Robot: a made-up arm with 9 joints. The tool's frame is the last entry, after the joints. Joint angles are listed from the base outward.
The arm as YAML. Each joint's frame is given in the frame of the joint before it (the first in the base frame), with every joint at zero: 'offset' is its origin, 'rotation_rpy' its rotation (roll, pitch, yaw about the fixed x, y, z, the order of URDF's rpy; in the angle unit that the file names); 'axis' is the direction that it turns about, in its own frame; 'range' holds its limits. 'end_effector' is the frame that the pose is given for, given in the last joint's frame.
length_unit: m
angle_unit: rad
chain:
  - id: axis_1
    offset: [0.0, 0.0, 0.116]
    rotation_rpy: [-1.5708, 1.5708, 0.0]
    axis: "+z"
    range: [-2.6, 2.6]
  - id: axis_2
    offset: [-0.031, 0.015, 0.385]
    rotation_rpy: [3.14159, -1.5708, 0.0]
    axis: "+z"
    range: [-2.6, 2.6]
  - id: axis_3
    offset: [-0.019, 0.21, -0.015]
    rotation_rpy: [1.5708, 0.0, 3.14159]
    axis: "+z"
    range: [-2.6, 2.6]
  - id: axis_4
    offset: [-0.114, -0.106, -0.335]
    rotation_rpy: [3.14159, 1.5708, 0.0]
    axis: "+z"
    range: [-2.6, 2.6]
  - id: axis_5
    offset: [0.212, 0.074, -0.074]
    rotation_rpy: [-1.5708, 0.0, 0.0]
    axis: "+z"
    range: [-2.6, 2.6]
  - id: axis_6
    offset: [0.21, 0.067, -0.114]
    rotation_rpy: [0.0, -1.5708, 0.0]
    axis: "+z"
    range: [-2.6, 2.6]
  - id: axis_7
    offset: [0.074, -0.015, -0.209]
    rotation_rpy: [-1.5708, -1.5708, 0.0]
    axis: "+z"
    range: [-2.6, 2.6]
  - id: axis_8
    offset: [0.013, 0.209, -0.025]
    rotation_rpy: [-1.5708, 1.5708, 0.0]
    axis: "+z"
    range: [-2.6, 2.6]
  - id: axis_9
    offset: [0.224, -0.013, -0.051]
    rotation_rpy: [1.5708, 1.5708, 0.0]
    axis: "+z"
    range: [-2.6, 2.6]
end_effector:
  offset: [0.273, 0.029, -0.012]
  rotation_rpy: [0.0, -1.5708, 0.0]
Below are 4 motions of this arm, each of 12 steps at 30 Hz.
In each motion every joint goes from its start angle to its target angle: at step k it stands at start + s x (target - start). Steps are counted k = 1, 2, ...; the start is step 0. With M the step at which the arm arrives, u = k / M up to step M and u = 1 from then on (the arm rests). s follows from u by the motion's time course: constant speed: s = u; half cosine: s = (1 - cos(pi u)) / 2; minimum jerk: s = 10 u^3 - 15 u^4 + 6 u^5.
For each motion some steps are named. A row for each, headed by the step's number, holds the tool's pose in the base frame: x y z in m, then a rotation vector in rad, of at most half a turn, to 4 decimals.
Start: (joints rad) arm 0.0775 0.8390 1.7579 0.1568 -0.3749 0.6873 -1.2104 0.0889 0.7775
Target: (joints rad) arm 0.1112 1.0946 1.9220 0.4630 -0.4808 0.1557 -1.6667 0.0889 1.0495
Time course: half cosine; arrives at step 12
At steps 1, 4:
1: -0.8351 0.4266 0.5538 -2.9512 -0.1851 -0.8905
4: -0.7979 0.4161 0.5818 -2.9048 -0.4417 -0.8929

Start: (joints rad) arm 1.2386 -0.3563 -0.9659 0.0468 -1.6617 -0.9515 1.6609 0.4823 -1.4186
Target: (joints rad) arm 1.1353 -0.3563 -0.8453 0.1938 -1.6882 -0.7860 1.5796 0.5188 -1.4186
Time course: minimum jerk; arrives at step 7
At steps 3, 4, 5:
3: -0.4314 0.6882 0.3925 2.2394 0.9656 -1.1425
4: -0.4199 0.7067 0.3906 2.2825 0.9058 -1.1255
5: -0.4096 0.7216 0.3894 2.3181 0.8558 -1.1109

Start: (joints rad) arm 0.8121 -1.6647 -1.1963 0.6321 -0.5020 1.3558 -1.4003 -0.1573 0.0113
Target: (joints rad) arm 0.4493 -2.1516 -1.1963 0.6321 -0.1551 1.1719 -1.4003 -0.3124 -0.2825
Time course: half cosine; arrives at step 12
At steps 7, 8, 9, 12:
7: -0.2892 -0.4220 0.4269 -0.8721 1.3855 1.3069
8: -0.2391 -0.4480 0.3937 -1.0048 1.2889 1.3475
9: -0.1927 -0.4658 0.3690 -1.1197 1.2016 1.3762
12: -0.1228 -0.4832 0.3410 -1.2831 1.0716 1.4068

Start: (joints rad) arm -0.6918 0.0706 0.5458 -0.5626 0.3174 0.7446 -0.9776 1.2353 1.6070
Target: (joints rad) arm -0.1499 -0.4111 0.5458 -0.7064 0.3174 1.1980 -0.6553 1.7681 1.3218
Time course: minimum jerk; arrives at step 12
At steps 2, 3, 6, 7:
2: -0.7412 -0.0476 -0.4733 0.9611 1.2530 2.2921
3: -0.7235 -0.0904 -0.4691 0.9259 1.2733 2.3674
6: -0.5853 -0.2699 -0.4660 -0.7359 -1.2073 -2.7069
7: -0.5276 -0.3029 -0.4780 -0.6429 -1.0328 -2.6277

